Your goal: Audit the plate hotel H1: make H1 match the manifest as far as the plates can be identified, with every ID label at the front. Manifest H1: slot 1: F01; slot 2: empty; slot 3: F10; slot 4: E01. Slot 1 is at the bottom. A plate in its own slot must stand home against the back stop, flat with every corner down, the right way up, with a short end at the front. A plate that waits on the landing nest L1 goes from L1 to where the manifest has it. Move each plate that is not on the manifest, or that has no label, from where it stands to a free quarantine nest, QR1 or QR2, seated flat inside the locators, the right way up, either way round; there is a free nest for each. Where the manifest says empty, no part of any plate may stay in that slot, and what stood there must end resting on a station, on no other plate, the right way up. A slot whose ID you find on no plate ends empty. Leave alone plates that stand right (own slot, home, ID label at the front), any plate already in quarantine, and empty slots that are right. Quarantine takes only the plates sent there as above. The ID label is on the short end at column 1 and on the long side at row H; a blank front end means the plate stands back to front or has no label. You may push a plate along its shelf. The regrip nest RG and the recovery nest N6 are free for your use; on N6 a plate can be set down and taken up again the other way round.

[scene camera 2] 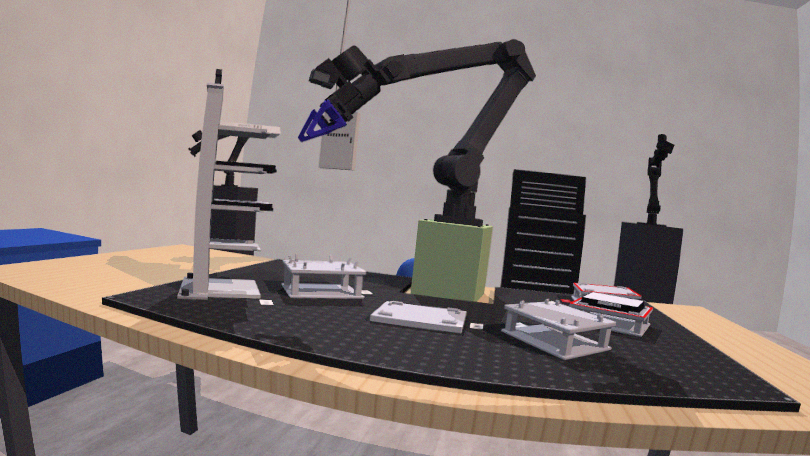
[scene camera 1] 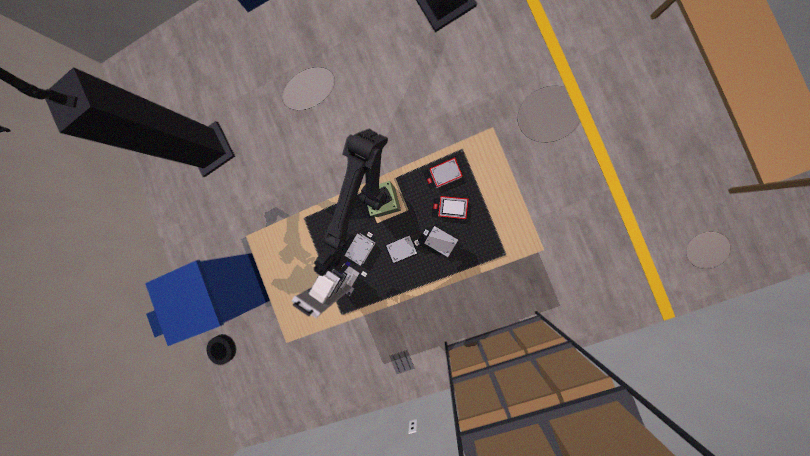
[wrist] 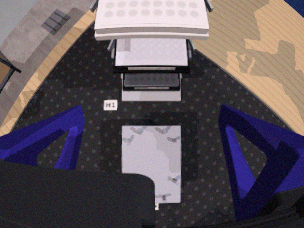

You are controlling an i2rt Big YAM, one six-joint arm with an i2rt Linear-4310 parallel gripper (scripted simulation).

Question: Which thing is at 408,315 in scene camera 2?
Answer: A flat grey nest.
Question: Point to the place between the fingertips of my gripper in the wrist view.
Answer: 151,112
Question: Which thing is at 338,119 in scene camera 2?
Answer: My gripper.
